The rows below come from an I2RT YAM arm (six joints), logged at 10 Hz.
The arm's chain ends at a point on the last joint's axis. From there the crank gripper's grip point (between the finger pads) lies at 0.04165 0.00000 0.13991 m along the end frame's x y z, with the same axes.
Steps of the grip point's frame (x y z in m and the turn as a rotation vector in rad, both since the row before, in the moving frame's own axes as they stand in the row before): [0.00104 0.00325 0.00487 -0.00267 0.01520 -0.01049]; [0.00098 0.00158 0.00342 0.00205 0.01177 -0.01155]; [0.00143 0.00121 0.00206 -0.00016 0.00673 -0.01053]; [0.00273 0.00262 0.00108 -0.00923 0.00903 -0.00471]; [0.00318 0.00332 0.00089 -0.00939 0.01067 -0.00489]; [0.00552 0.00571 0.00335 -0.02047 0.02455 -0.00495]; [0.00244 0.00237 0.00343 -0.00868 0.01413 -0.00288]
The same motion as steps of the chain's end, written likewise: [-0.00108 0.00333 0.00552 -0.00267 0.01520 -0.01049]; [-0.00066 0.00236 0.00392 0.00205 0.01177 -0.01155]; [0.00049 0.00163 0.00234 -0.00016 0.00673 -0.01053]; [0.00147 0.00153 0.00147 -0.00923 0.00903 -0.00471]; [0.00169 0.00222 0.00135 -0.00939 0.01067 -0.00489]; [0.00209 0.00307 0.00444 -0.02047 0.02455 -0.00495]; [0.00047 0.00128 0.00404 -0.00868 0.01413 -0.00288]
